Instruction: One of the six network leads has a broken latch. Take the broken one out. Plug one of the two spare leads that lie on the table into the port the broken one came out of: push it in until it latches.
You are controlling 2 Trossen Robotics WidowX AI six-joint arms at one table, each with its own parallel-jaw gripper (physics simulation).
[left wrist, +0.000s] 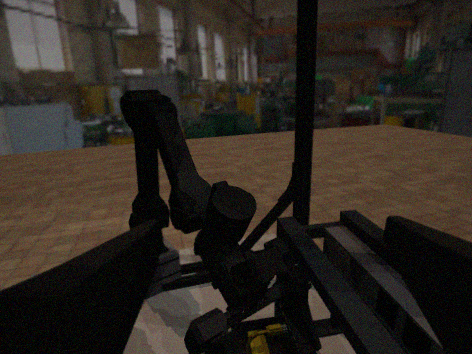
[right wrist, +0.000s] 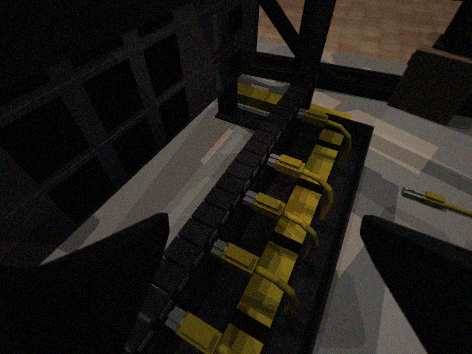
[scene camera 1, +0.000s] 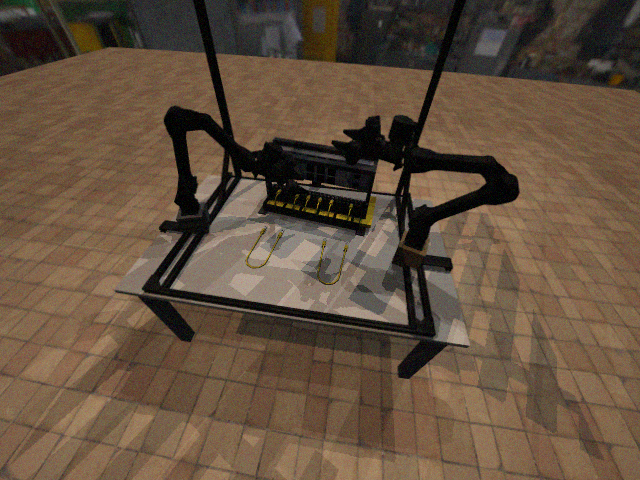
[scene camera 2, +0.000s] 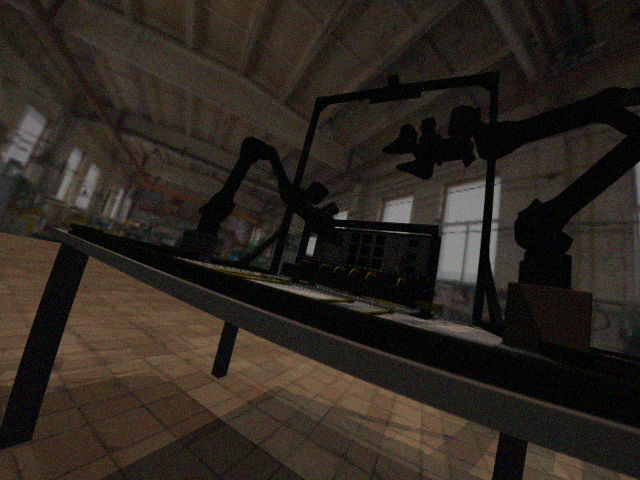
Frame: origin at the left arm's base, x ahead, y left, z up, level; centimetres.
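Seen in the pictures: left gripper, between the fingertips: (left wrist: 272,228) (scene camera 1: 337,136) (scene camera 2: 389,159); right gripper, between the fingertips: (right wrist: 264,223) (scene camera 1: 305,185) (scene camera 2: 342,244); left arm's base, origin of its link: (right wrist: 458,47) (scene camera 1: 414,242) (scene camera 2: 544,290); right arm's base, origin of its link: (scene camera 1: 190,210) (scene camera 2: 206,234).
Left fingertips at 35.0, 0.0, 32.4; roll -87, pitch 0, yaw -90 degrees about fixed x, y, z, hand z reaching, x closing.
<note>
Offsets run from my left fingertips to a thing's middle, as dx, dy, dz. "pt": to the spot under its first point. Level surfaces: height alone.
A black rack {+12.1, -11.1, -29.5} (scene camera 1: 318,148) (scene camera 2: 385,229) stands at the back of the table {dz -42.6} (scene camera 1: 223,281). Several yellow leads {+7.7, -2.9, -37.0} (scene camera 1: 318,205) (right wrist: 238,256) are plugged in a row into its black port strip {pt +9.5, -10.8, -32.9} (right wrist: 224,182). I cannot tell which latch is broken. Two yellow spare leads {pt +15.7, +32.3, -42.2} (scene camera 1: 256,267) {pt -12.5, +25.5, -42.1} (scene camera 1: 330,283) lie bent in U shapes in front. My right gripper (scene camera 1: 280,183) (scene camera 2: 328,224) (right wrist: 264,223) is open and empty, low over the left part of the row. My left gripper (scene camera 1: 341,138) (scene camera 2: 400,154) is open and empty, high above the rack's right end.
Two tall black posts (scene camera 1: 215,81) (scene camera 1: 434,81) rise beside the rack. A black frame rail (scene camera 1: 290,310) runs round the table. A brown block (scene camera 1: 410,257) sits at the left arm's base. The right arm (left wrist: 227,211) fills the left wrist view.
</note>
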